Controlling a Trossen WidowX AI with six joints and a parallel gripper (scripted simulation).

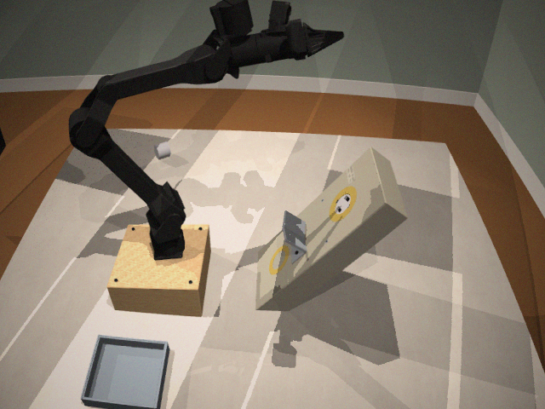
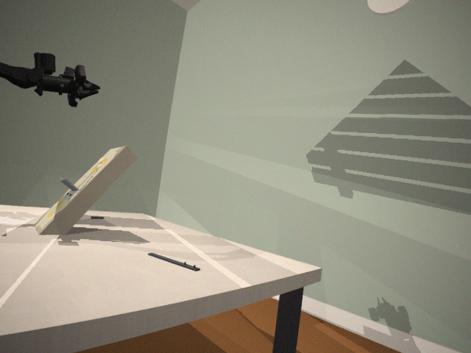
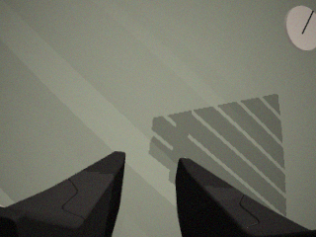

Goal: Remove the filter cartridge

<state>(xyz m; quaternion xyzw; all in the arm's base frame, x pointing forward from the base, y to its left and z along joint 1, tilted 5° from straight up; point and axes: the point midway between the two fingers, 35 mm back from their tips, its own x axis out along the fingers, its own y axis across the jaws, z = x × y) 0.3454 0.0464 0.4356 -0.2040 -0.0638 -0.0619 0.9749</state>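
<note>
Now: gripper tip 32 cm above the round filter cartridge, 11 cm to the left of it and 2 cm short of it. Round my gripper tip: dark grey tray 54 cm below, 44 cm behind, 33 cm to the right; beige service panel 40 cm below, 10 cm to the right, 2 cm behind; grey flap 41 cm below, 10 cm to the right, 7 cm behind.
</note>
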